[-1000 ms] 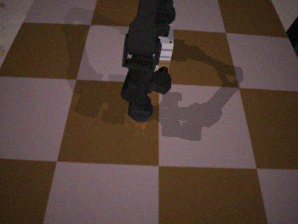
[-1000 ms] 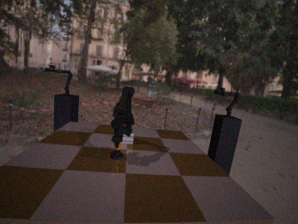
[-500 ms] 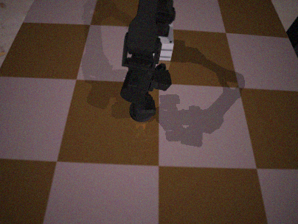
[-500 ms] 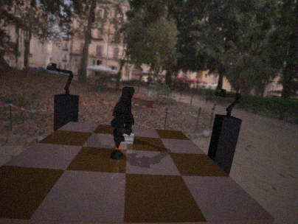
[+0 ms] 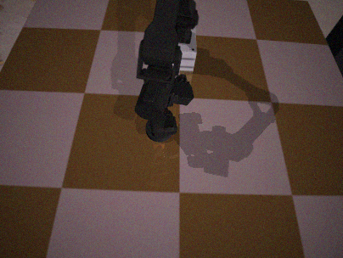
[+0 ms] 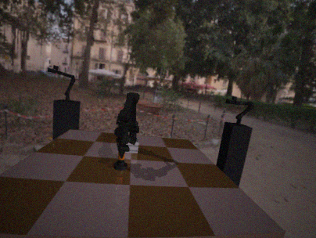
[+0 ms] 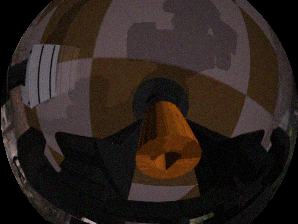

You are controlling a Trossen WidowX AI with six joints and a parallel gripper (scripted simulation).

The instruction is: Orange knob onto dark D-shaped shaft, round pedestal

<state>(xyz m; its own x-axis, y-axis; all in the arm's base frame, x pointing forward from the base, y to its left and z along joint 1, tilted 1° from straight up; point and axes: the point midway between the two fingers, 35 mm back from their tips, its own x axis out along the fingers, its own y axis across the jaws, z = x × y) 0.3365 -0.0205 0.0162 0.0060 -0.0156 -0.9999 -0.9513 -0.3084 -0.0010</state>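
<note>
Now: gripper tip 2 cm below the orange knob. Also, from my gripper tip: dark round pedestal: 4 cm below.
</note>
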